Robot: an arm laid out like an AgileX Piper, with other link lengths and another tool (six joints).
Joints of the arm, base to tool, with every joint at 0 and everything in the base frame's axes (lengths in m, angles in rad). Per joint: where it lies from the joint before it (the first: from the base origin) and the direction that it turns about. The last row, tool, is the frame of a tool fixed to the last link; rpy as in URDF.
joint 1: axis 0 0 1 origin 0 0 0.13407
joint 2: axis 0 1 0 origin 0 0 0
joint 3: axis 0 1 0 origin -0.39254 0 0.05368
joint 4: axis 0.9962 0 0.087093 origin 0.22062 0 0.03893
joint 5: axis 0 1 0 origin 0 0 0
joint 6: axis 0.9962 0 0.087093 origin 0.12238 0 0.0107
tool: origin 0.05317 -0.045 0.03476 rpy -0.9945 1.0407 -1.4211
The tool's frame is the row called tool.
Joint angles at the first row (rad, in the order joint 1, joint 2, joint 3, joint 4, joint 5, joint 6):
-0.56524 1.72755 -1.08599 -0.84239 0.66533 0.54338
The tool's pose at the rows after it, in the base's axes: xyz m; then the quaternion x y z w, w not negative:
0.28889 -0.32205 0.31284 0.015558 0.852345 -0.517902 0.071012
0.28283 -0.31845 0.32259 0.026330 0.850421 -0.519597 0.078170
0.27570 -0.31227 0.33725 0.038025 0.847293 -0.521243 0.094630
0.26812 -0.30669 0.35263 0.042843 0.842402 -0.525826 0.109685
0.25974 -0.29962 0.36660 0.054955 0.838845 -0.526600 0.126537
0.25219 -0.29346 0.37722 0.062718 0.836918 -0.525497 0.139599
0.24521 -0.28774 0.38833 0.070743 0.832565 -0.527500 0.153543
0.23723 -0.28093 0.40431 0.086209 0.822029 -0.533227 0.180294
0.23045 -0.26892 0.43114 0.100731 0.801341 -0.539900 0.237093
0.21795 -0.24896 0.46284 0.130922 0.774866 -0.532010 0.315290
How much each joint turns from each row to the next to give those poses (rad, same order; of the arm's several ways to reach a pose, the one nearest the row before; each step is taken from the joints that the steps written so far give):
0.00000 -0.00659 0.00000 0.00414 0.00399 0.00001
-0.00001 -0.02786 -0.00001 0.01555 0.00761 -0.00198
0.00001 -0.04277 0.00001 0.02678 0.00001 -0.01275
-0.00210 -0.04333 0.00000 0.01901 0.00000 -0.02264
-0.00002 -0.04384 0.00002 0.02881 0.00135 -0.01271
-0.00206 -0.03675 -0.00003 0.03189 0.00238 -0.02218
0.00000 -0.03487 0.00002 0.01696 -0.00003 -0.00803
0.00002 -0.04512 0.00236 0.00411 -0.01903 0.01646
-0.00002 -0.06797 -0.00001 0.01874 -0.06174 0.00429
0.00000 -0.09167 0.00001 0.07127 -0.07826 0.00042

